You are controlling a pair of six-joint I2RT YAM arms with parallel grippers.
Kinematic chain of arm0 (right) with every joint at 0, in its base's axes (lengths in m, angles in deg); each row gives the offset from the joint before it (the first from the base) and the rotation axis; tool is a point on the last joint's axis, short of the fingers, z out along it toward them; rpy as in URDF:
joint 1: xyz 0 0 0.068 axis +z
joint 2: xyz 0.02 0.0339 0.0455 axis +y
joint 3: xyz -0.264 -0.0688 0 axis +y
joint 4: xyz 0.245 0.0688 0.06 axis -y
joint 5: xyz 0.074 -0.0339 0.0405 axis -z
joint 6: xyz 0.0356 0 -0.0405 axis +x
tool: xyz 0 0 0 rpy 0 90 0
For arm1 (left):
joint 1: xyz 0 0 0.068 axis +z
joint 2: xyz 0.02 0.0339 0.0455 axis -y
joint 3: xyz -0.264 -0.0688 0 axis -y
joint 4: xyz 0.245 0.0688 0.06 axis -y
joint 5: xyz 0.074 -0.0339 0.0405 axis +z
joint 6: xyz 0.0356 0 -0.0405 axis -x
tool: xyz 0 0 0 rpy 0 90 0
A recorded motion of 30 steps. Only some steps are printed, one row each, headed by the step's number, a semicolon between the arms.
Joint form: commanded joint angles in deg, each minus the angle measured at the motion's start. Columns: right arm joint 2, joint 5, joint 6, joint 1, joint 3, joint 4; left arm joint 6, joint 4, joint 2, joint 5, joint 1, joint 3.
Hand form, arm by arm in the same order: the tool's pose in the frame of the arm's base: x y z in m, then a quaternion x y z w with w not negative. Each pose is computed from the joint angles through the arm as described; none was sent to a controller.
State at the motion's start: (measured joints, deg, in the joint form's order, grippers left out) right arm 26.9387 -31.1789 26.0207 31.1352 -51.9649 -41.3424; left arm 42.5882 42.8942 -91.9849 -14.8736 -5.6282 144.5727
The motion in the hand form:
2: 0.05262 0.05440 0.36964 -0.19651 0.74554 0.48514 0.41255; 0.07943 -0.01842 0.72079 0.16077 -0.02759 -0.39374 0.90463
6: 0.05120 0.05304 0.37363 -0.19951 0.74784 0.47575 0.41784; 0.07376 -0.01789 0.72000 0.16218 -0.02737 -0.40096 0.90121
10: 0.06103 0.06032 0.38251 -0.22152 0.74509 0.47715 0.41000; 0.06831 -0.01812 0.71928 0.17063 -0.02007 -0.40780 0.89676
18: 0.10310 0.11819 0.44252 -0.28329 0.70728 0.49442 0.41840; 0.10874 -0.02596 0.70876 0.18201 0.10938 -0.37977 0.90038
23: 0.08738 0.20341 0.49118 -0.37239 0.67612 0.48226 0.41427; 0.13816 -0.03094 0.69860 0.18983 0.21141 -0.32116 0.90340
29: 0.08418 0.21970 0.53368 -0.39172 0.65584 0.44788 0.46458; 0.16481 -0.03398 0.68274 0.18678 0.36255 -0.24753 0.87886
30: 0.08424 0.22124 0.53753 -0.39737 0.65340 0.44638 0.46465; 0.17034 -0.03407 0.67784 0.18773 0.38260 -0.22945 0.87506
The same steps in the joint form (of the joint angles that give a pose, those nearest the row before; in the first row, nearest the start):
2: -1.45 -1.16 1.84 0.24 -0.86 1.09; -0.13 0.00 4.09 -1.74 -0.26 -0.69
6: -1.01 -0.38 0.62 0.24 -2.26 -0.40; 0.83 0.43 5.50 -1.83 -0.26 -2.36
10: 2.93 -2.47 -1.41 0.24 -4.54 0.20; 1.71 0.17 6.90 -2.96 -0.35 -3.85
18: 22.44 2.69 -3.17 11.55 -19.56 8.64; -4.26 -9.73 8.66 -8.85 -0.44 -10.80
23: 40.01 17.89 -8.17 33.50 -39.47 5.50; -14.45 -21.95 9.02 -11.75 -0.52 -12.82
29: 48.55 24.50 -14.06 36.89 -56.27 -1.10; -27.63 -45.67 8.66 -11.59 -0.61 -10.28
30: 49.60 24.24 -14.68 36.98 -58.32 -2.24; -30.26 -48.23 8.84 -11.15 -0.52 -10.97

